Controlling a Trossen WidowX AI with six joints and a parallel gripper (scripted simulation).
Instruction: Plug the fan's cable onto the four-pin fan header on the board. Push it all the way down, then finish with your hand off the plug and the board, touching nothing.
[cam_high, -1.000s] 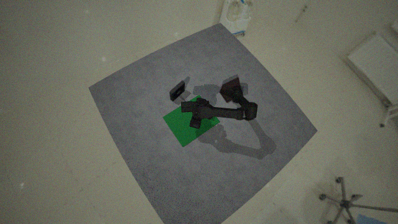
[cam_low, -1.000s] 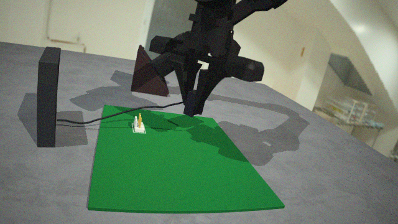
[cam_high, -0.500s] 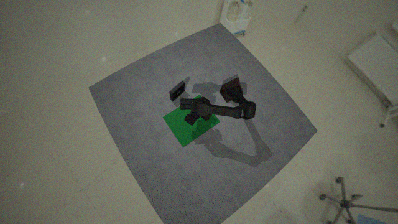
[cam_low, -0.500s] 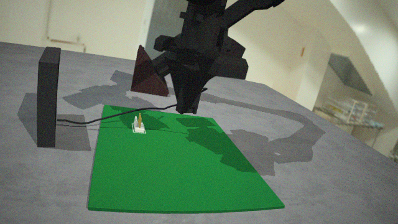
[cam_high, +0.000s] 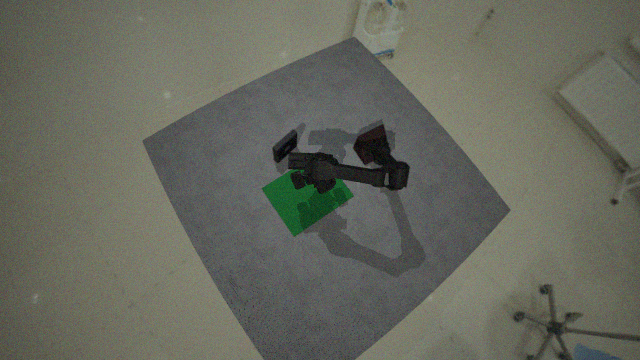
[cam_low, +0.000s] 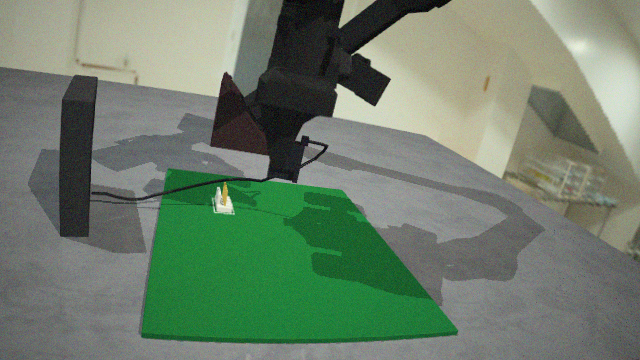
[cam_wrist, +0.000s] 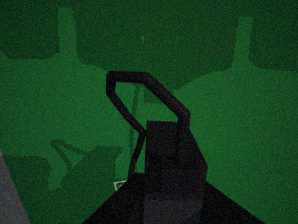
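My gripper tip is now 10 mm to the right of the dark fan cable plug and 10 mm below it. From my gripper tip the other things lie so: white four-pin header (10 mm behind, 50 mm to the right, 70 mm below); green board (30 mm ahead, 20 mm to the left, 80 mm below); black fan (40 mm ahead, 180 mm to the right, 10 mm below).
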